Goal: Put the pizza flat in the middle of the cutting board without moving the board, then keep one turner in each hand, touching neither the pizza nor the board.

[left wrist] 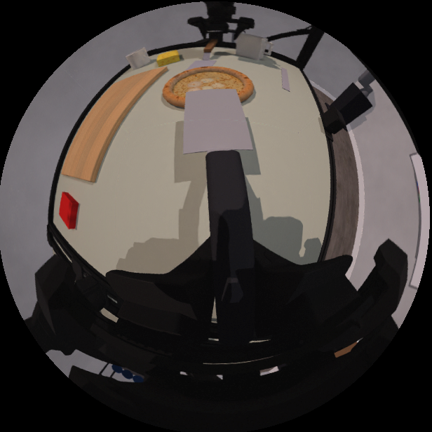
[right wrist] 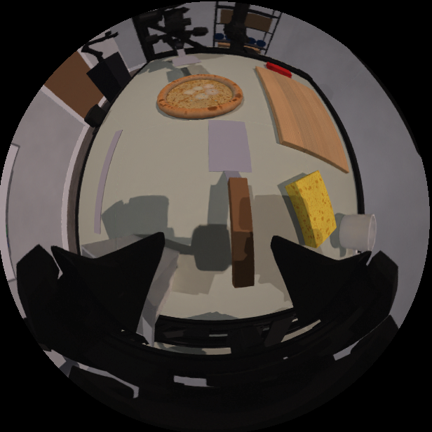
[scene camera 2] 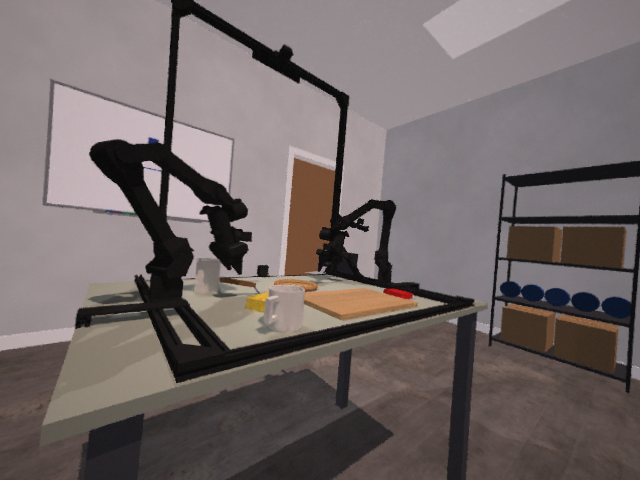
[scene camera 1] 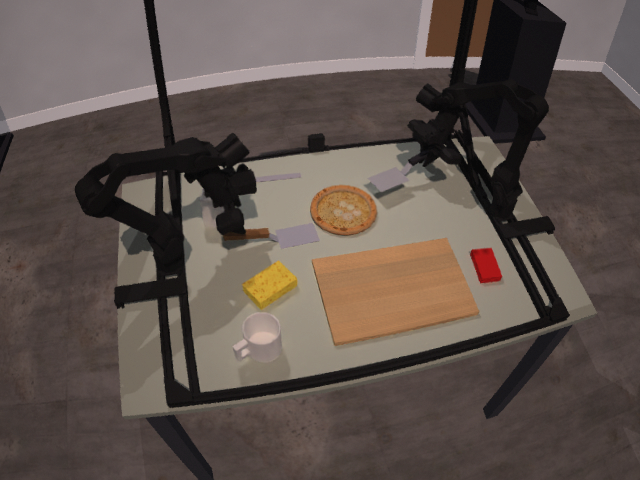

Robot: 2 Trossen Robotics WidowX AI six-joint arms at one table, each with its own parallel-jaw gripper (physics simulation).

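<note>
The pizza point(scene camera 1: 343, 209) point(scene camera 2: 295, 284) point(left wrist: 207, 75) point(right wrist: 200, 96) lies flat on the table, behind and apart from the wooden cutting board point(scene camera 1: 395, 289) point(scene camera 2: 361, 302) point(left wrist: 110, 120) point(right wrist: 305, 115). My left gripper point(scene camera 1: 430, 153) point(left wrist: 226, 236) is shut on the handle of the black-handled turner point(scene camera 1: 387, 179) point(left wrist: 217, 120); its blade is raised above the table, beside the pizza in scene camera 1. The brown-handled turner point(scene camera 1: 248, 234) point(left wrist: 210, 46) point(right wrist: 241, 225) lies flat, its blade toward the pizza. My right gripper point(scene camera 1: 231, 230) point(scene camera 2: 238, 269) point(right wrist: 219, 240) is open above its handle, which shows between the spread fingers in the right wrist view.
A yellow sponge point(scene camera 1: 269, 284) point(right wrist: 312, 210) and a white mug point(scene camera 1: 262, 335) point(scene camera 2: 285, 310) lie left of the board. A red block point(scene camera 1: 485, 265) is right of it. A white container point(scene camera 2: 207, 276) point(left wrist: 250, 46) stands close to my right gripper. A thin light strip point(scene camera 1: 279, 177) point(right wrist: 105, 185) lies at the back.
</note>
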